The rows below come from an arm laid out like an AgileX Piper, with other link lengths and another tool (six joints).
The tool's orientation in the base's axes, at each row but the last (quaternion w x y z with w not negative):
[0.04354 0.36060 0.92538 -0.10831]
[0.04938 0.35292 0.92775 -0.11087]
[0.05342 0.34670 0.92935 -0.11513]
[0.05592 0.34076 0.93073 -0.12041]
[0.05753 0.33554 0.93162 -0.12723]
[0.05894 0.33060 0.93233 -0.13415]
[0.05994 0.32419 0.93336 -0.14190]
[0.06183 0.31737 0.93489 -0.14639]
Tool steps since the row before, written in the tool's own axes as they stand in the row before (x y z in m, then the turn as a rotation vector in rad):
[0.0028 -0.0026 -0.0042 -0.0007 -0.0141 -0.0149]
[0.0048 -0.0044 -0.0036 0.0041 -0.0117 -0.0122]
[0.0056 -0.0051 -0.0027 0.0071 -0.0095 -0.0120]
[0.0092 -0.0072 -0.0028 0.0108 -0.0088 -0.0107]
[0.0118 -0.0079 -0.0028 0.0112 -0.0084 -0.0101]
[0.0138 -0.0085 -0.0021 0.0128 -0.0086 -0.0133]
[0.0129 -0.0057 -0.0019 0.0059 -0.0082 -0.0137]
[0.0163 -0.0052 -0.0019 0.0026 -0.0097 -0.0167]
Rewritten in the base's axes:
[-0.0038 0.0010 0.0041 -0.0091 -0.0071 0.0170]
[-0.0066 0.0008 0.0034 -0.0110 -0.0029 0.0131]
[-0.0076 0.0005 0.0025 -0.0118 0.0005 0.0120]
[-0.0117 0.0011 0.0023 -0.0142 0.0030 0.0099]
[-0.0142 0.0021 0.0020 -0.0142 0.0034 0.0092]
[-0.0161 0.0026 0.0011 -0.0156 0.0051 0.0120]
[-0.0137 0.0039 0.0005 -0.0100 0.0015 0.0137]
[-0.0161 0.0060 -0.0004 -0.0084 -0.0006 0.0176]

